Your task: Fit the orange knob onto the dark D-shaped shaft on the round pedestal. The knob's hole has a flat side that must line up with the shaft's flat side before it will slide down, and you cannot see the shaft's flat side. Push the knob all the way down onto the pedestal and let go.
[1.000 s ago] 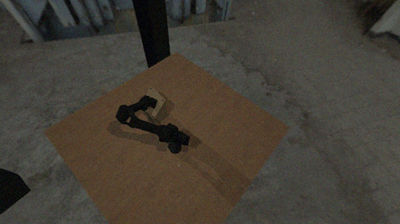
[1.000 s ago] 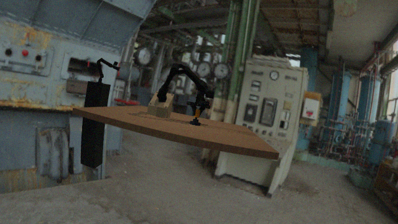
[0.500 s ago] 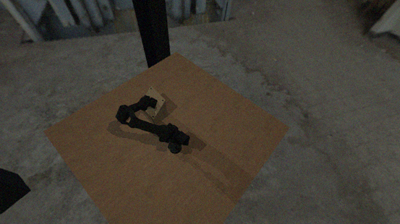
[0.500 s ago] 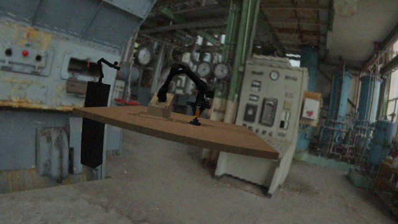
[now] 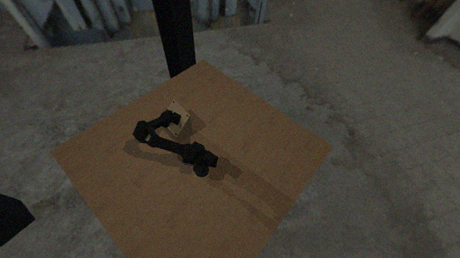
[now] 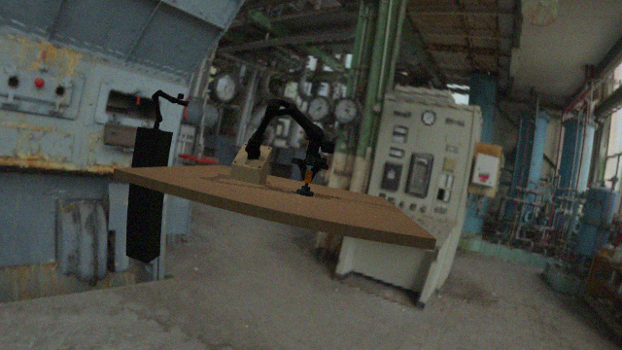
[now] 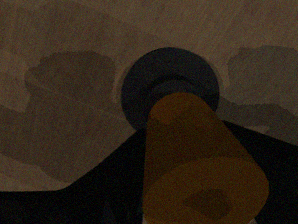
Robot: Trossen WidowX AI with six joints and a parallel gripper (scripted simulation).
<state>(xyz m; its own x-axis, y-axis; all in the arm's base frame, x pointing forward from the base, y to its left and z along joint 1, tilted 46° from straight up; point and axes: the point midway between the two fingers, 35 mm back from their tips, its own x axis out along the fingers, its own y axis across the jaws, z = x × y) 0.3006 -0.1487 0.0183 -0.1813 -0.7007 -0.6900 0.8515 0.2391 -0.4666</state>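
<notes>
Now: gripper tip 2 cm below the orange knob. The rest, counted from my gripper tip: dark round pedestal 4 cm below.
</notes>
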